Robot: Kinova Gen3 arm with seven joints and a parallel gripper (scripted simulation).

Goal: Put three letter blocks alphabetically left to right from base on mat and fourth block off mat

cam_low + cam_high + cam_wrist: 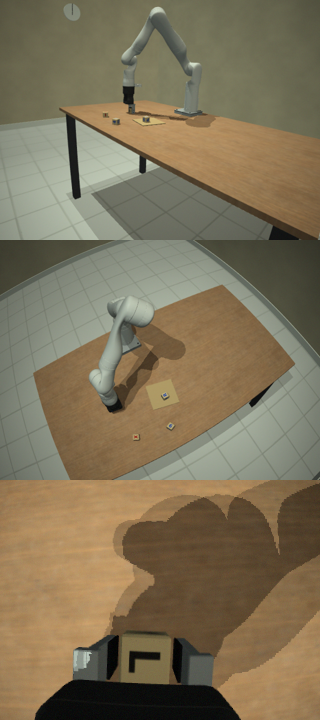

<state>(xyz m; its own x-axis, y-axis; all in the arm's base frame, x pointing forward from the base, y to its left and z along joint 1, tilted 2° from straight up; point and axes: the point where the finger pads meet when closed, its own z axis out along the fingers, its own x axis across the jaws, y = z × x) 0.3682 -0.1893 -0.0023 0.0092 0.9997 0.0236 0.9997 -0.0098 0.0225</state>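
Now: the mat 30 mm ahead of my hand, 250 mm to the left of it and 20 mm below it. Also, from my hand: block (210 mm ahead, 220 mm to the left).
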